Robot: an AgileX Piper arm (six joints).
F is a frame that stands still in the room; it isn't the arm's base.
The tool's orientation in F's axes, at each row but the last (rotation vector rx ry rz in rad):
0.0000, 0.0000, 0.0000
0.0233, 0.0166, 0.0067
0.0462, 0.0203, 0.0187
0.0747, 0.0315, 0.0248
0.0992, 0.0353, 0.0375
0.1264, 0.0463, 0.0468
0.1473, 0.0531, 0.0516
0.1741, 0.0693, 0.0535
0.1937, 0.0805, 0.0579
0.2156, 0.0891, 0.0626
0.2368, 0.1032, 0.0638
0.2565, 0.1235, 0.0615
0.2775, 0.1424, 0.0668
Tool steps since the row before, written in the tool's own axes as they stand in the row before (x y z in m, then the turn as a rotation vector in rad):
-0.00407, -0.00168, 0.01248, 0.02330, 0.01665, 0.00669
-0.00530, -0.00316, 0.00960, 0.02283, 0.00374, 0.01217
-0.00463, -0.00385, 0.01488, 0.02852, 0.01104, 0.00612
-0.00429, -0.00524, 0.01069, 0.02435, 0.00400, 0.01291
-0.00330, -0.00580, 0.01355, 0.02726, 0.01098, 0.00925
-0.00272, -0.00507, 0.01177, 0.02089, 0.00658, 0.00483
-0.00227, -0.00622, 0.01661, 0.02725, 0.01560, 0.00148
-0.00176, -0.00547, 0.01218, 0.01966, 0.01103, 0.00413
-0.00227, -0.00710, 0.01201, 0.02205, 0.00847, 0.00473
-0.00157, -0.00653, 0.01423, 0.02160, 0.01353, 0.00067
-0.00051, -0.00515, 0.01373, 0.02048, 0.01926, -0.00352
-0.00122, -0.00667, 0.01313, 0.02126, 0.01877, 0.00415
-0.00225, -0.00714, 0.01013, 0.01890, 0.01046, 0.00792
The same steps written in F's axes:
-0.00407, -0.00168, 0.01248, 0.02330, 0.01665, 0.00669
-0.00512, -0.00342, 0.00961, 0.02300, 0.00361, 0.01188
-0.00425, -0.00462, 0.01477, 0.02843, 0.01129, 0.00606
-0.00382, -0.00613, 0.01039, 0.02465, 0.00366, 0.01242
-0.00259, -0.00723, 0.01301, 0.02718, 0.01108, 0.00938
-0.00191, -0.00663, 0.01114, 0.02079, 0.00695, 0.00472
-0.00103, -0.00868, 0.01560, 0.02652, 0.01670, 0.00243
-0.00060, -0.00757, 0.01112, 0.01937, 0.01130, 0.00472
-0.00088, -0.00938, 0.01053, 0.02193, 0.00884, 0.00464
0.00013, -0.00948, 0.01256, 0.02083, 0.01460, 0.00182
0.00126, -0.00820, 0.01210, 0.01896, 0.02104, -0.00077
0.00079, -0.00980, 0.01103, 0.02075, 0.01871, 0.00638
-0.00038, -0.00976, 0.00795, 0.01937, 0.00953, 0.00797

